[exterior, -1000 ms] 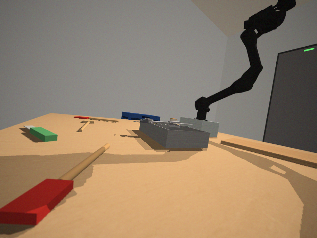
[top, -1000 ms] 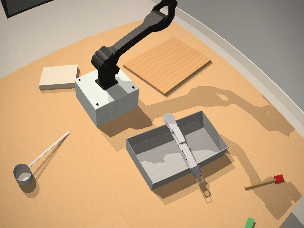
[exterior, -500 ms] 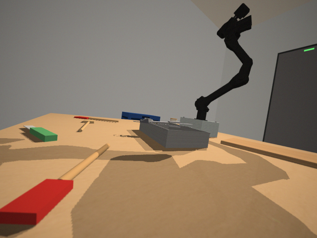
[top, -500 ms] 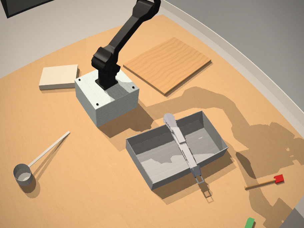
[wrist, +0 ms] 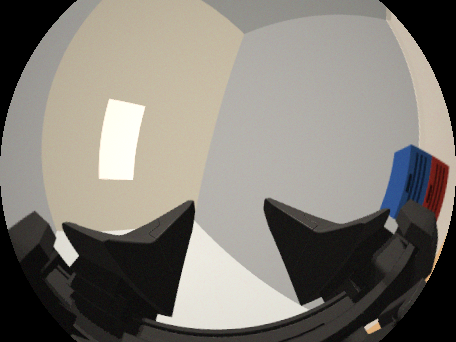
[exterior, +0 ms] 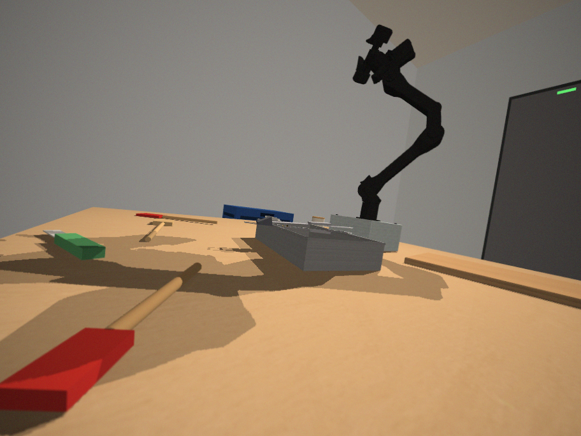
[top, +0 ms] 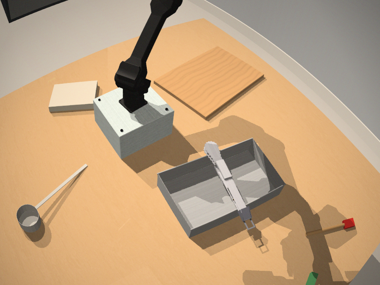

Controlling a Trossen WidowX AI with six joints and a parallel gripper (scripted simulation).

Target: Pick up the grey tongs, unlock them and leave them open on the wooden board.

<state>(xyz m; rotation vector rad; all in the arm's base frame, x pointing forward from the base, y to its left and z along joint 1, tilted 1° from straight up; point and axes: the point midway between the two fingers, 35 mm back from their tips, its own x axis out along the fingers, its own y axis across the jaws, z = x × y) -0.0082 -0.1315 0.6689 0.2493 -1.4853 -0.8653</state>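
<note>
Right now my gripper tip is 360 mm short of the grey roasting tin, 180 mm to the right of it and 770 mm above it. From my gripper tip the other things lie so: beige slab (220 mm behind, 50 mm to the left, 780 mm below); then wooden board (20 mm ahead, 510 mm to the left, 790 mm below).
</note>
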